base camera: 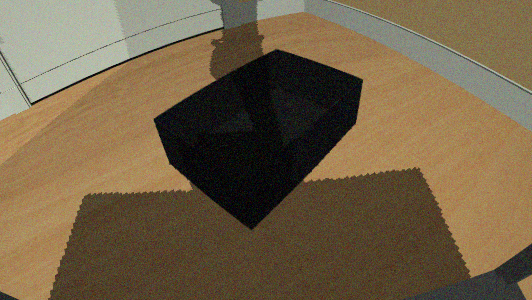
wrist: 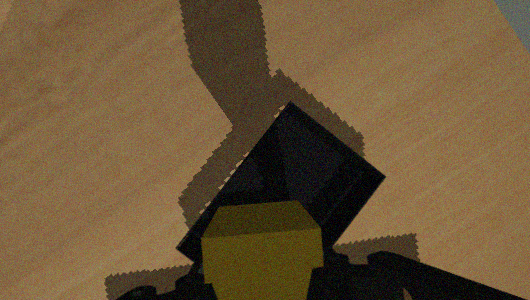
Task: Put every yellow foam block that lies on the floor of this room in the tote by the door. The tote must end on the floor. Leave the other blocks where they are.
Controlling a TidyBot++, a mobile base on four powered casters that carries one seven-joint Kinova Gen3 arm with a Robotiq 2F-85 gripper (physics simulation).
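Places are measured from the arm's base along level axes (x ahead, y left, z up), in millimetres.
Where they show: gripper, fingertip midpoint: (wrist: 262,260).
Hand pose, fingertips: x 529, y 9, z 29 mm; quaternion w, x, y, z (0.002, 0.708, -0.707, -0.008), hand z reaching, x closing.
Note:
After its pixels a point has its place.
The black tote (base camera: 330,117) @(z -315, x 435, y -118 mm) (wrist: 305,155) @(z -394, x 565, y -89 mm) stands upright on the wooden floor, turned at an angle. The part of its inside that shows in the wrist view holds no block that I can make out; it is very dark. My gripper (wrist: 262,260) @(z 29, x 529, y 9 mm) is shut on a yellow foam block (wrist: 262,260) @(z 81, x 547, y 8 mm), which hides the near part of the tote in the wrist view. The block appears above the tote's near end; its height over the rim is hard to tell. The gripper and the block do not show in the base camera view.
A white panelled surface (base camera: 75,45) @(z -266, x 884, y 562 mm) stands behind the tote at the left. A grey-blue baseboard (base camera: 440,75) @(z -396, x 718, y -567 mm) runs along the wall at the right. Shadows of the robot and arm (base camera: 240,55) fall on the wooden floor (base camera: 400,140) @(z -397, x 457, y -279 mm) around the tote.

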